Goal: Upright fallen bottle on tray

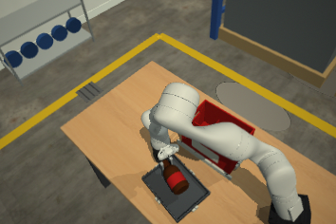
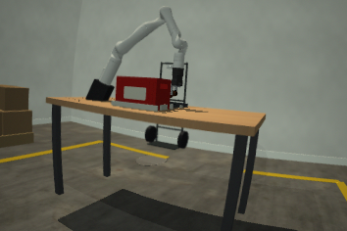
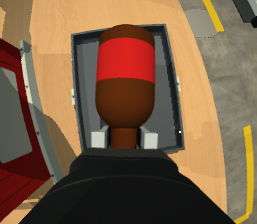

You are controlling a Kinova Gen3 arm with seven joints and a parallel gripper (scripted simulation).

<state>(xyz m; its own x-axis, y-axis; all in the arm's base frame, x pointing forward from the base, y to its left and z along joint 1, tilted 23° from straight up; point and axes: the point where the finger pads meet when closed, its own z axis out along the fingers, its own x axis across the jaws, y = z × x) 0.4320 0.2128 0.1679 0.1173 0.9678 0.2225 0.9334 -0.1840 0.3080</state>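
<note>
My gripper is now 50 mm past the bottle, 10 mm to the right of it and 10 mm above it. Also, from my hand: tray: 70 mm behind, 10 mm to the left, 80 mm below; then red crate: 30 mm behind, 270 mm to the right, 10 mm below.
</note>
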